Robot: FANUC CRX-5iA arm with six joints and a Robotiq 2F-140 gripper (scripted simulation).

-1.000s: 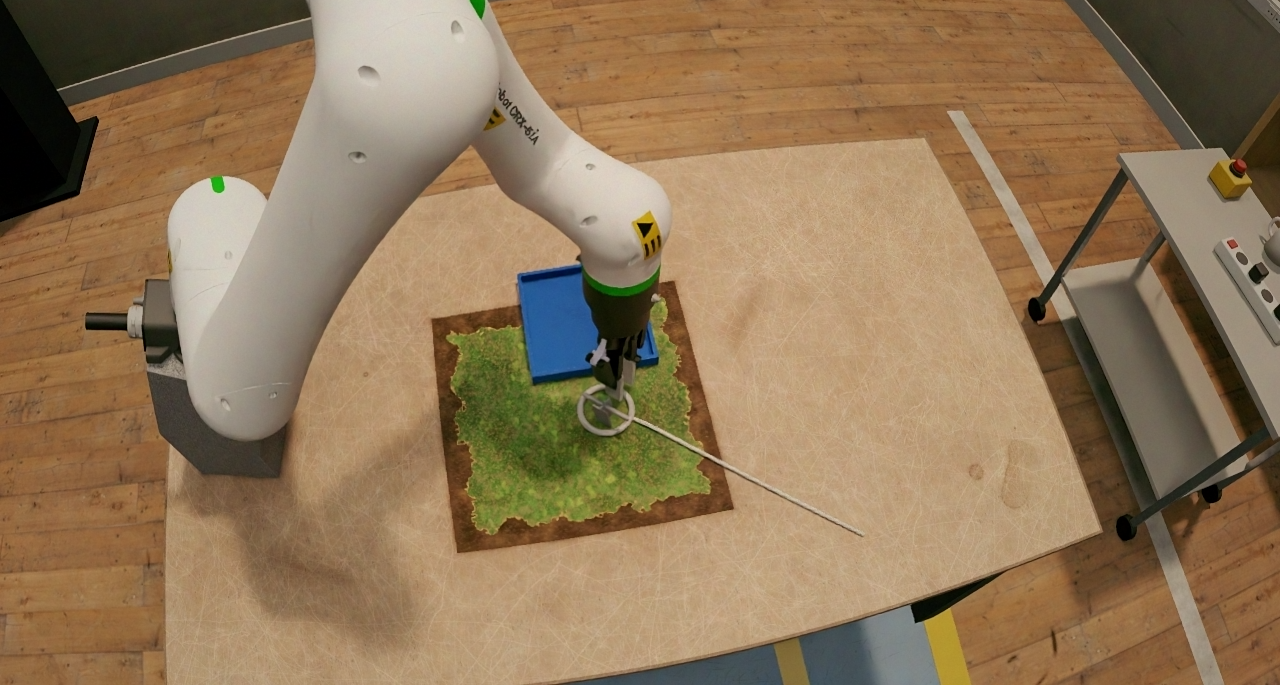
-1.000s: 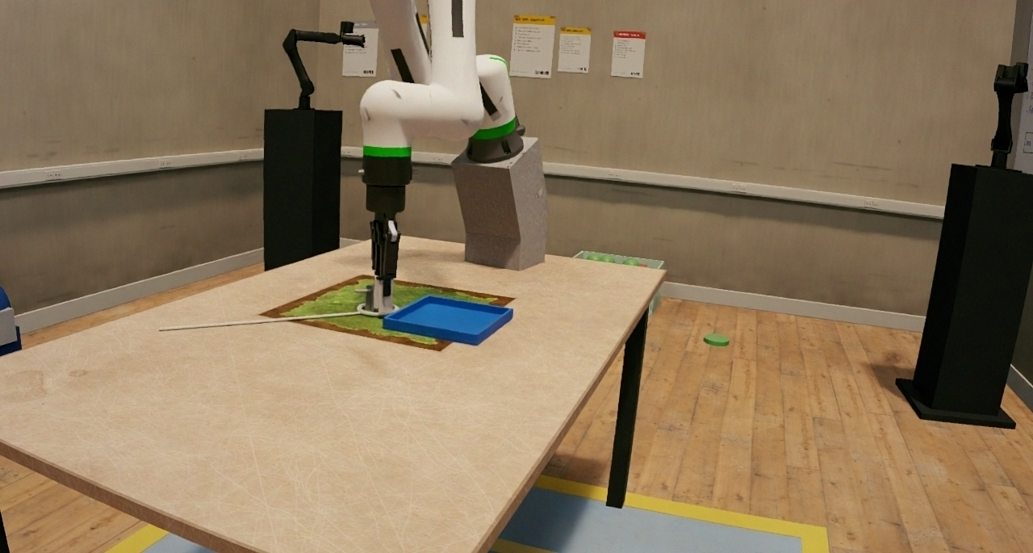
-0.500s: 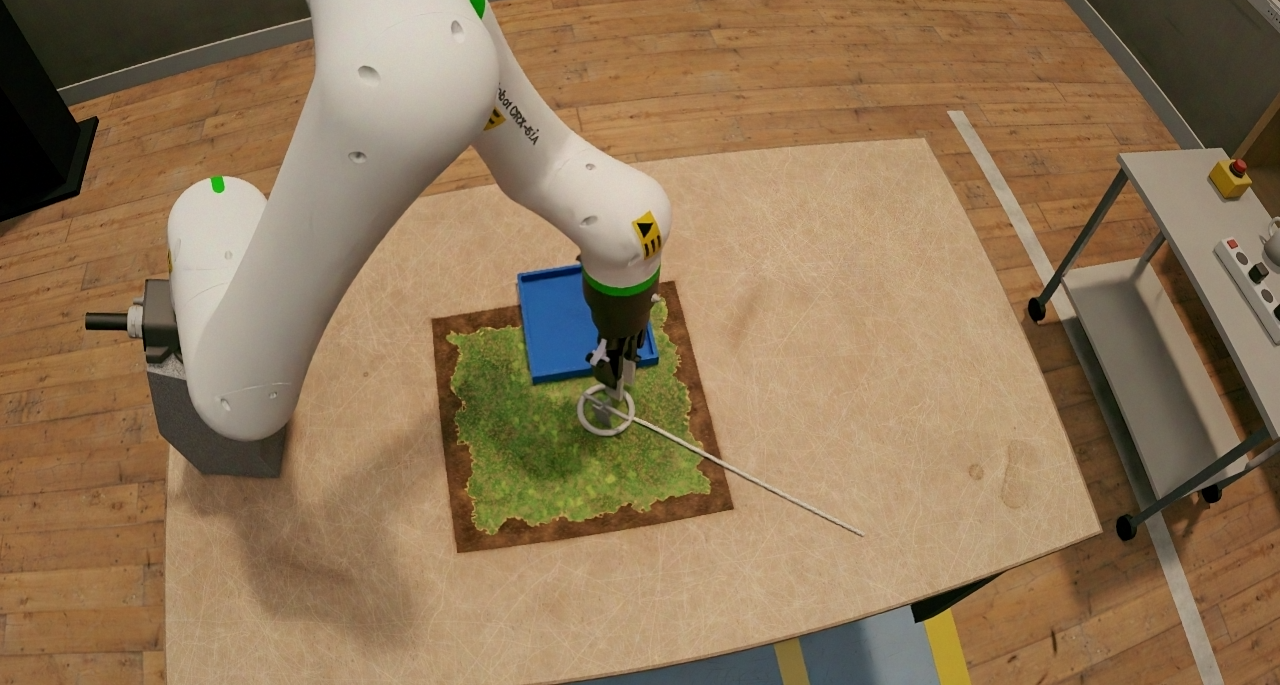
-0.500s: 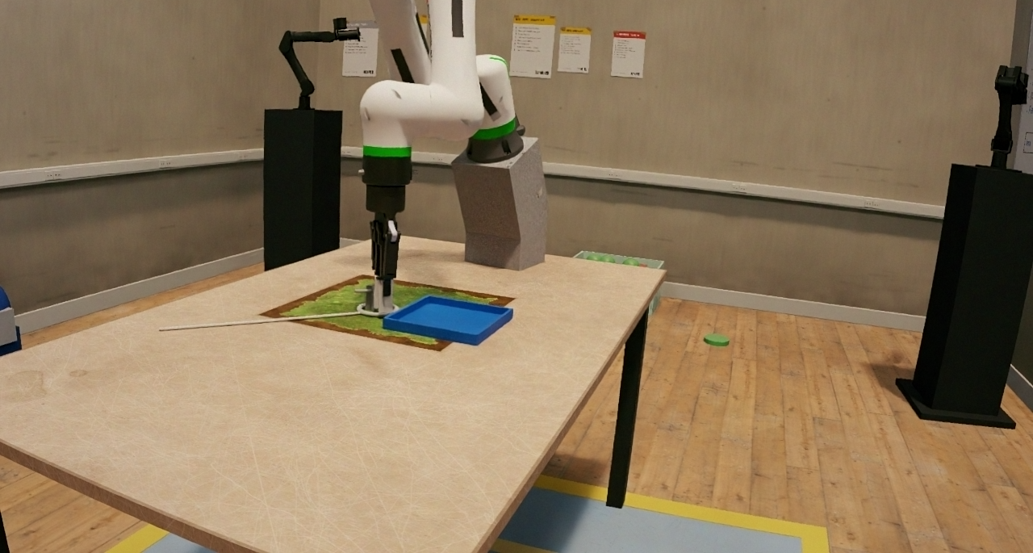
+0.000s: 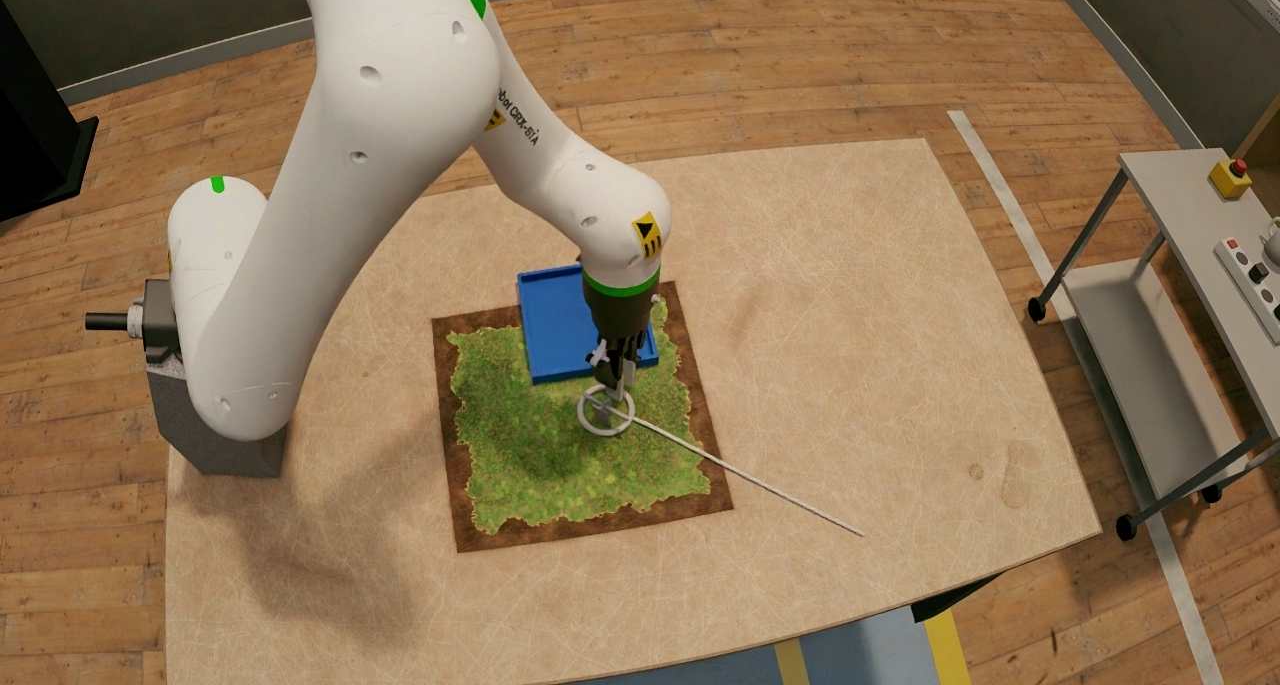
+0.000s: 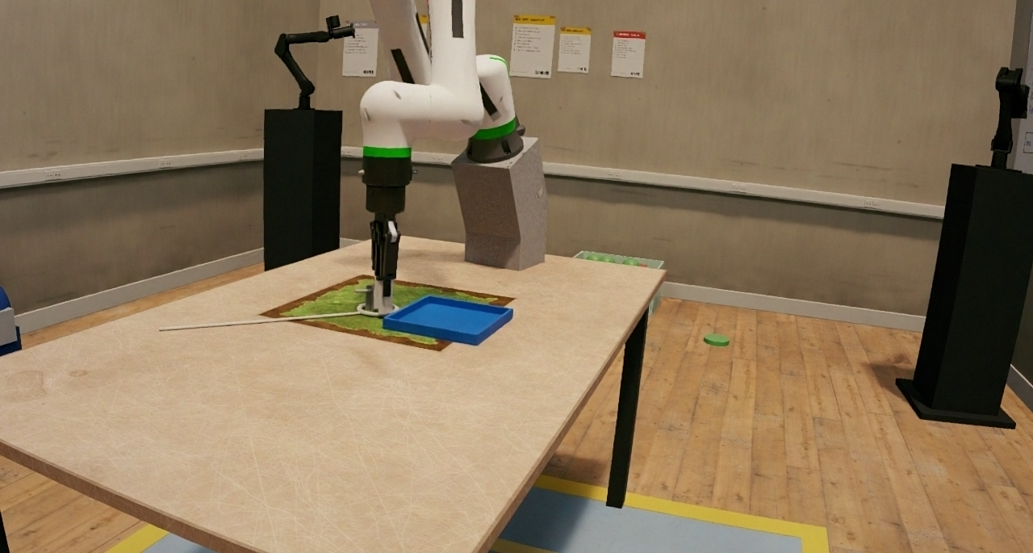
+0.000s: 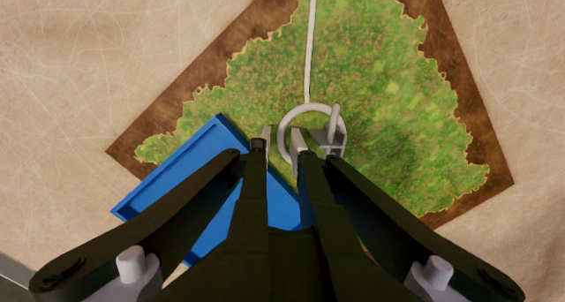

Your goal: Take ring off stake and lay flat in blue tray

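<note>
My gripper is now 3 cm past the white ring, 3 cm to the left of it and 4 cm above it. The rest, counted from my hand: grey T-topped stake (3 cm behind, 4 cm to the right, 2 cm below); then mat (8 cm behind, 1 cm to the right, 6 cm below); then blue tray (2 cm behind, 13 cm to the left, 4 cm below).
</note>
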